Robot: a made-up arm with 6 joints.
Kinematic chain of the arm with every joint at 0, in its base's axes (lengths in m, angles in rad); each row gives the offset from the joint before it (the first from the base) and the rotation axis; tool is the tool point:
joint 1: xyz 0 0 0.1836 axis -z
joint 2: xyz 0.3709 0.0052 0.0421 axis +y
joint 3: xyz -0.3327 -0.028 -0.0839 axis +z
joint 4: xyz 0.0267 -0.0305 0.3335 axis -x
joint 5: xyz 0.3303 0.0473 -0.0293 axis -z
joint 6: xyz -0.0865 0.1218 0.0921 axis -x
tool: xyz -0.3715 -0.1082 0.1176
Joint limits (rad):
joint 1: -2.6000..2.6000
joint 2: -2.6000..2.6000
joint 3: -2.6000..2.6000
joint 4: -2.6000..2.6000
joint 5: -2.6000..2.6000
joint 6: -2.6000..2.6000
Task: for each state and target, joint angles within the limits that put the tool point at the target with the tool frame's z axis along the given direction. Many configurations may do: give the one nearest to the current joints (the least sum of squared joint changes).
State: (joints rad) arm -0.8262 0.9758 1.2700 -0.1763 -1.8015 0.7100
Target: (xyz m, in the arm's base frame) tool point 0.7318 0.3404 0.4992 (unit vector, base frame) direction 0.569 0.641 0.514
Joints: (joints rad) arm -0.7634 1.2089 0.5624 0.0695 -0.9253 0.1428
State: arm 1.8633 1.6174 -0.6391 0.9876 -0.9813 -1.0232
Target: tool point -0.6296 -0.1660 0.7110 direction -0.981 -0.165 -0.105
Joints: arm 2.3733 1.1796 -0.2767 0.2730 -0.7340 -0.9576
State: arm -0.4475 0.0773 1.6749 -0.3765 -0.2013 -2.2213
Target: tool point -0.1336 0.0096 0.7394 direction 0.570 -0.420 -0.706
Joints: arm -0.7573 0.4656 1.2320 -0.2393 0.5985 -1.9903
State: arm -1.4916 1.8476 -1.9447 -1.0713 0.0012 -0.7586
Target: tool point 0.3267 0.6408 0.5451 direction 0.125 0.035 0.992
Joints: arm -1.0111 2.1157 -1.8006 -1.1424 -0.3694 -0.9303
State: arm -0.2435 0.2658 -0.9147 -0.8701 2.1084 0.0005
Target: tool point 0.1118 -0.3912 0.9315 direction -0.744 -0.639 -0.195
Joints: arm -0.2230 -0.1003 -0.8088 -1.6665 1.5147 -0.2813
